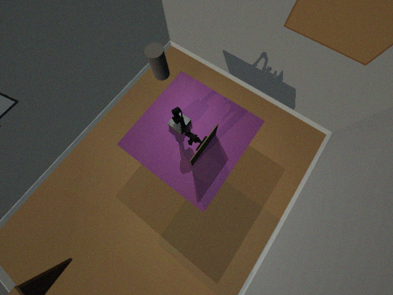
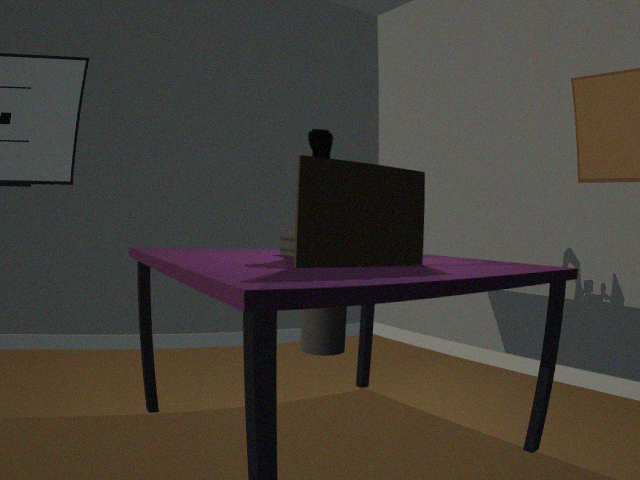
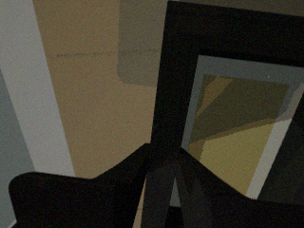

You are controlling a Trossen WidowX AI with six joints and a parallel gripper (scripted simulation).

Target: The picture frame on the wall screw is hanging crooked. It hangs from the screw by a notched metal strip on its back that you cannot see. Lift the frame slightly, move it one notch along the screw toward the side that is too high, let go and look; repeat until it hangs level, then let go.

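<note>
The picture frame lies 5 cm below my gripper tip and 1 cm to the left of it. From my gripper tip the other things lie so: brown wall panel 6 cm below, 2 cm ahead, 1 cm to the left.
</note>
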